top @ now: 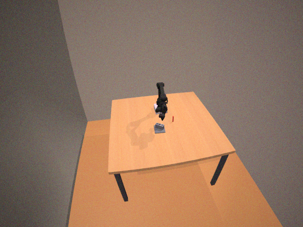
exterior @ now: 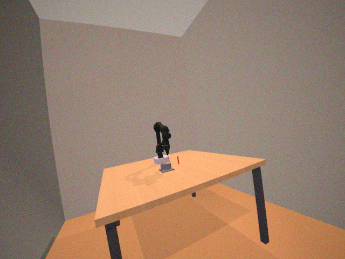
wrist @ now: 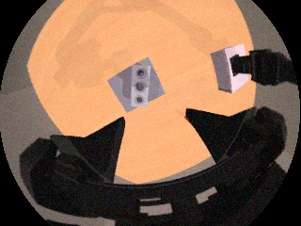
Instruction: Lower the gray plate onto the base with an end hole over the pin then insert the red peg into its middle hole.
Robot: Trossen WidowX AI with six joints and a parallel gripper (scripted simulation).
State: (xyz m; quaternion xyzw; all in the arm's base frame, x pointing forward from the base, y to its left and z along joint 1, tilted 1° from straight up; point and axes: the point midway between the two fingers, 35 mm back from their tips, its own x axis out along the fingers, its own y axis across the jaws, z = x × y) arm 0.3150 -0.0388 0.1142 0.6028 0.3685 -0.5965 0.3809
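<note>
The gray plate is 90 mm below my gripper tip and 40 mm to the right of it. Also, from my gripper tip: base (130 mm below, 30 mm to the right, 20 mm ahead).
</note>
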